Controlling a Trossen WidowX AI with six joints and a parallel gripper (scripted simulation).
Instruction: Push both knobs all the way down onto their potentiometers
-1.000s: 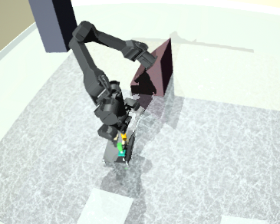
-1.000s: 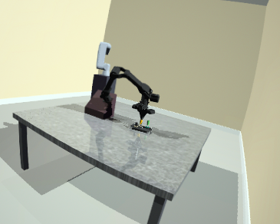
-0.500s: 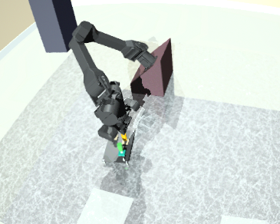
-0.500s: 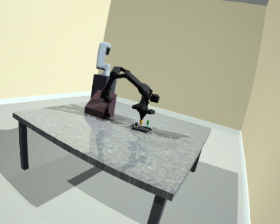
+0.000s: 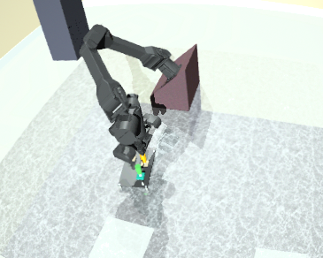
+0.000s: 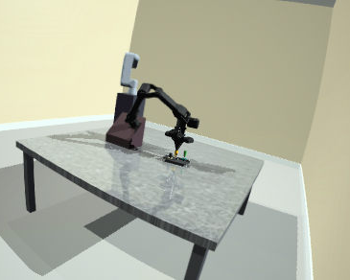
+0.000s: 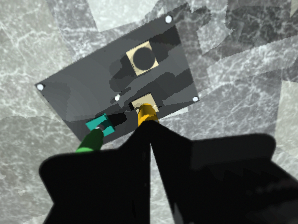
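Now: the yellow knob 10 mm below my gripper tip. Round my gripper tip: green knob 60 mm ahead, 10 mm to the left, 10 mm below.
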